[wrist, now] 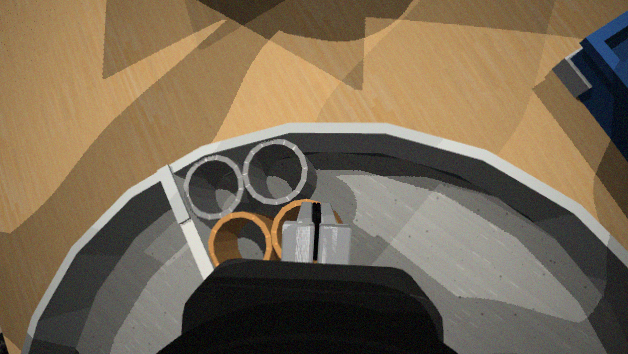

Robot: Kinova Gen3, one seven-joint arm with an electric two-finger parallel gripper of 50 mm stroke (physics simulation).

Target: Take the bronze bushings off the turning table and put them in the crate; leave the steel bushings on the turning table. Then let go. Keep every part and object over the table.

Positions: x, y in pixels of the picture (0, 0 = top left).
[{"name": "my gripper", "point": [315, 222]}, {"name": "grey turning table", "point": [502, 255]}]
